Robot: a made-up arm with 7 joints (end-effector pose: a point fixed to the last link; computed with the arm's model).
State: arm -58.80 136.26 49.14 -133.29 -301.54 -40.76 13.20
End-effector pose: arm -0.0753 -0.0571 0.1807 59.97 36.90 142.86
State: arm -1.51 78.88 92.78 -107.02 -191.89 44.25 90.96
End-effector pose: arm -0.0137 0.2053 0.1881 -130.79 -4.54 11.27
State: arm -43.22 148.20 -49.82 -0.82 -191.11 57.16 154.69
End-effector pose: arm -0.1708 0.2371 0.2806 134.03 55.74 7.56
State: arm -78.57 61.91 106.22 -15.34 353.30 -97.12 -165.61
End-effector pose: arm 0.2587 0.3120 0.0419 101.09 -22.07 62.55
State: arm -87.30 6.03 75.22 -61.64 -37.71 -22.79 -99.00
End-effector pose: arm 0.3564 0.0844 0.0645 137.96 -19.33 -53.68
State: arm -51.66 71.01 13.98 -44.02 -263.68 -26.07 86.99
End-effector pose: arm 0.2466 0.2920 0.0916 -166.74 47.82 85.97
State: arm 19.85 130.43 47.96 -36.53 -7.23 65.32 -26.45
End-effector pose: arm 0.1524 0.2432 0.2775 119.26 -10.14 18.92
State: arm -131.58 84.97 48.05 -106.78 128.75 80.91 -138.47
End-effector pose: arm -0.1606 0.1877 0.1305 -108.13 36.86 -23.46
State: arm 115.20 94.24 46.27 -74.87 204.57 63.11 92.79
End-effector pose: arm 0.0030 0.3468 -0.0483 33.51 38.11 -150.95
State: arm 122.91 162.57 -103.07 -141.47 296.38 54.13 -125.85
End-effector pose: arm -0.0252 0.1341 0.1146 93.81 -8.28 59.66
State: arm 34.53 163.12 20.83 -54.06 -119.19 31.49 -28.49
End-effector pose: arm 0.3087 0.0900 0.2064 -93.63 -38.79 65.68
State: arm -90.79 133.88 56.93 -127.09 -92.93 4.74 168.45
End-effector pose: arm -0.1944 -0.0162 0.1074 101.30 75.56 166.80
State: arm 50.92 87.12 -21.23 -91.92 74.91 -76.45 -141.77
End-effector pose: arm 0.0086 0.2503 -0.1917 103.15 59.67 -76.83
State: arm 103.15 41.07 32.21 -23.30 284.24 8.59 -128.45
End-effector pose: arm -0.3621 0.1671 0.0764 -117.28 -68.60 -102.05
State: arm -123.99 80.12 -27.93 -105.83 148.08 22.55 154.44
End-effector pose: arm 0.0344 -0.0017 0.2797 -115.67 42.59 -28.80
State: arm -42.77 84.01 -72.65 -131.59 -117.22 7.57 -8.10
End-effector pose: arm 0.1785 0.0331 -0.1038 -34.78 69.52 79.04
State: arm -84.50 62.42 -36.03 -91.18 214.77 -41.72 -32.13
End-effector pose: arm 0.2699 -0.0063 0.1662 -102.54 6.57 71.37
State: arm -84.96 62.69 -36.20 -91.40 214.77 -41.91 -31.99
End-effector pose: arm 0.2682 -0.0067 0.1680 -102.81 6.34 71.40
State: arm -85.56 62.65 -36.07 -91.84 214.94 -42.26 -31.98
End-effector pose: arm 0.2652 -0.0088 0.1708 -103.21 6.16 70.91
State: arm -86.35 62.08 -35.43 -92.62 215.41 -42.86 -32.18
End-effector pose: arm 0.2602 -0.0135 0.1749 -103.81 6.07 69.54
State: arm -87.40 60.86 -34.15 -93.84 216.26 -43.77 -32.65
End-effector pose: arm 0.2522 -0.0210 0.1808 -104.65 6.02 67.06
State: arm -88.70 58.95 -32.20 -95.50 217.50 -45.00 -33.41
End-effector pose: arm 0.2409 -0.0311 0.1881 -105.72 5.90 63.44
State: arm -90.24 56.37 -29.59 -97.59 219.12 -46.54 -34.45
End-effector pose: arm 0.2258 -0.0426 0.1964 -107.00 5.58 58.72
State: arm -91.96 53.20 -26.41 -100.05 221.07 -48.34 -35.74
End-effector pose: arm 0.2071 -0.0541 0.2049 -108.38 4.90 53.09
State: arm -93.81 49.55 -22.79 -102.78 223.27 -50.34 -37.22
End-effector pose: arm 0.1856 -0.0643 0.2128 -109.75 3.78 46.81
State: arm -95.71 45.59 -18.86 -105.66 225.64 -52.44 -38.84
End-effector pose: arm 0.1625 -0.0718 0.2194 -111.02 2.20 40.20
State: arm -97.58 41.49 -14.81 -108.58 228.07 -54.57 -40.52
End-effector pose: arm 0.1393 -0.0760 0.2242 -112.10 0.21 33.60
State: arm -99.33 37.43 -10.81 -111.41 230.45 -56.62 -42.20
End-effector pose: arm 0.1179 -0.0771 0.2270 -112.94 -2.04 27.31
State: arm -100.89 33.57 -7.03 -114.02 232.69 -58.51 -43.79
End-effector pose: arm 0.0994 -0.0756 0.2281 -113.55 -4.33 21.57
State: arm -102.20 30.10 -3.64 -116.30 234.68 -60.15 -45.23
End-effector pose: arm 0.0846 -0.0726 0.2280 -113.98 -6.46 16.60
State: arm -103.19 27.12 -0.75 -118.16 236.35 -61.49 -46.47
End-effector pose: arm 0.0738 -0.0689 0.2271 -114.28 -8.22 12.52
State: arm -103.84 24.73 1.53 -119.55 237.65 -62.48 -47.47
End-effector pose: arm 0.0669 -0.0656 0.2260 -114.50 -9.50 9.38
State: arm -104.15 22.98 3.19 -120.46 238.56 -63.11 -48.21
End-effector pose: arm 0.0632 -0.0629 0.2250 -114.71 -10.25 7.18
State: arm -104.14 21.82 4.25 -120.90 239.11 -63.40 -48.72
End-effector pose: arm 0.0622 -0.0611 0.2244 -114.89 -10.46 5.83
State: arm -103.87 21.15 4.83 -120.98 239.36 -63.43 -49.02
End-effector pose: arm 0.0633 -0.0603 0.2241 -115.08 -10.23 5.16
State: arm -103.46 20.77 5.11 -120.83 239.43 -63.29 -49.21
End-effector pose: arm 0.0655 -0.0599 0.2240 -115.25 -9.74 4.90
